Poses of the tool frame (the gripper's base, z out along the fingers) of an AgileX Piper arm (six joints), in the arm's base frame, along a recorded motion.
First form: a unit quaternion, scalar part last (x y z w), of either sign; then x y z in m.
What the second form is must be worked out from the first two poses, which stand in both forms.
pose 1, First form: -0.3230, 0.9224, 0.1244, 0.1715, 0.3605, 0.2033, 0.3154
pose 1, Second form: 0.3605, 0.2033, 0.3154, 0.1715, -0.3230, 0.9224, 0.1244
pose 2, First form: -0.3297, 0.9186, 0.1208, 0.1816, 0.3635, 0.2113, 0.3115
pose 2, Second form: 0.3635, 0.2113, 0.3115, 0.1816, -0.3297, 0.9186, 0.1208
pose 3, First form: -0.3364, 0.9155, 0.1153, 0.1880, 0.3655, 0.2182, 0.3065
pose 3, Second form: 0.3655, 0.2182, 0.3065, 0.1880, -0.3364, 0.9155, 0.1153
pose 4, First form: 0.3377, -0.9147, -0.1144, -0.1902, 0.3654, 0.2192, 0.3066
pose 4, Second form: 0.3654, 0.2192, 0.3066, 0.1902, -0.3377, 0.9147, 0.1144
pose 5, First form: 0.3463, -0.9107, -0.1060, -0.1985, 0.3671, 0.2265, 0.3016
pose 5, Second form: 0.3671, 0.2265, 0.3016, 0.1985, -0.3463, 0.9107, 0.1060
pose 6, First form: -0.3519, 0.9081, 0.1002, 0.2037, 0.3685, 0.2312, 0.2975
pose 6, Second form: 0.3685, 0.2312, 0.2975, 0.2037, -0.3519, 0.9081, 0.1002
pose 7, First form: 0.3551, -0.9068, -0.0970, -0.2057, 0.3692, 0.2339, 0.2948
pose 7, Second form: 0.3692, 0.2339, 0.2948, 0.2057, -0.3551, 0.9068, 0.0970
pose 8, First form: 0.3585, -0.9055, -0.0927, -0.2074, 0.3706, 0.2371, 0.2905
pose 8, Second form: 0.3706, 0.2371, 0.2905, 0.2074, -0.3585, 0.9055, 0.0927
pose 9, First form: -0.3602, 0.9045, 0.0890, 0.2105, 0.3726, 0.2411, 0.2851
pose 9, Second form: 0.3726, 0.2411, 0.2851, 0.2105, -0.3602, 0.9045, 0.0890
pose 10, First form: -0.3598, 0.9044, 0.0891, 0.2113, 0.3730, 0.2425, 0.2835
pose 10, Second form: 0.3730, 0.2425, 0.2835, 0.2113, -0.3598, 0.9044, 0.0891
